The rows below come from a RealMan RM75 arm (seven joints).
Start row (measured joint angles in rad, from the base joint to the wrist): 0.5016 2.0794 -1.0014 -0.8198 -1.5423 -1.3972 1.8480
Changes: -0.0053 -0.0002 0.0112 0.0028 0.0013 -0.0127 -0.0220; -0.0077 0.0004 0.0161 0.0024 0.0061 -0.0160 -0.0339; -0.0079 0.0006 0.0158 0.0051 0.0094 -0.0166 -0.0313; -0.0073 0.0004 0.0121 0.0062 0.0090 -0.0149 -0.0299; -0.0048 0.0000 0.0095 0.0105 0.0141 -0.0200 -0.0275; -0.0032 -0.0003 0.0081 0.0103 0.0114 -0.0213 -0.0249; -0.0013 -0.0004 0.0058 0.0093 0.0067 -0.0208 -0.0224; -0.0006 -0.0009 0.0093 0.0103 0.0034 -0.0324 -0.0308; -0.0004 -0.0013 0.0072 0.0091 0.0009 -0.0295 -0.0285; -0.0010 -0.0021 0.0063 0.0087 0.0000 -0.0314 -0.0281; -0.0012 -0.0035 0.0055 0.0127 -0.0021 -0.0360 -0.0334
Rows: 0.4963 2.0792 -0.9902 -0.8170 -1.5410 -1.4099 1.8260; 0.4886 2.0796 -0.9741 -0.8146 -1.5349 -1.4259 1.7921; 0.4807 2.0802 -0.9583 -0.8095 -1.5255 -1.4425 1.7608; 0.4734 2.0806 -0.9462 -0.8033 -1.5165 -1.4574 1.7309; 0.4686 2.0806 -0.9367 -0.7928 -1.5024 -1.4774 1.7034; 0.4654 2.0803 -0.9286 -0.7825 -1.4910 -1.4987 1.6785; 0.4641 2.0799 -0.9228 -0.7732 -1.4843 -1.5195 1.6561; 0.4635 2.0790 -0.9135 -0.7629 -1.4809 -1.5519 1.6253; 0.4631 2.0777 -0.9063 -0.7538 -1.4800 -1.5814 1.5968; 0.4621 2.0756 -0.9000 -0.7451 -1.4800 -1.6128 1.5687; 0.4609 2.0721 -0.8945 -0.7324 -1.4821 -1.6488 1.5353
